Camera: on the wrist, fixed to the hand. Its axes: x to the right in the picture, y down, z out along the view.
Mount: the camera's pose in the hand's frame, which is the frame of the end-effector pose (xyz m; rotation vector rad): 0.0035 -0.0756 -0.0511 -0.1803 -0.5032 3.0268
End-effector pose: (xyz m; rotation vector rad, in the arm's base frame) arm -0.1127 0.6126 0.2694 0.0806 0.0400 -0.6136
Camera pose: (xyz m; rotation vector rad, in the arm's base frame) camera -0.1541 0.5535 0.2135 -0.2205 -0.4605 2.4047
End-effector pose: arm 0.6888 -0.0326 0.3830 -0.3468 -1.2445 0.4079
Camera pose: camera 0.7469 -0.0989 0.4067 1.5874 0.0006 -2.0713
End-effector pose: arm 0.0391 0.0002 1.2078 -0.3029 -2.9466 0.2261
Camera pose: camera 0.0309 -0.0654 1.2707 2.6520 -0.1314 -0.1238
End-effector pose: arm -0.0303 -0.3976 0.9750 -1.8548 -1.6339 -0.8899
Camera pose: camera -0.1120 -0.4221 1.0076 -1.9187 1.7657 0.8860
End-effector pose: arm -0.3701 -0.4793 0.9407 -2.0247 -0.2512 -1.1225
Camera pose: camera -0.4386 -0.4662 0.9996 -0.5609 1.8941 1.2704
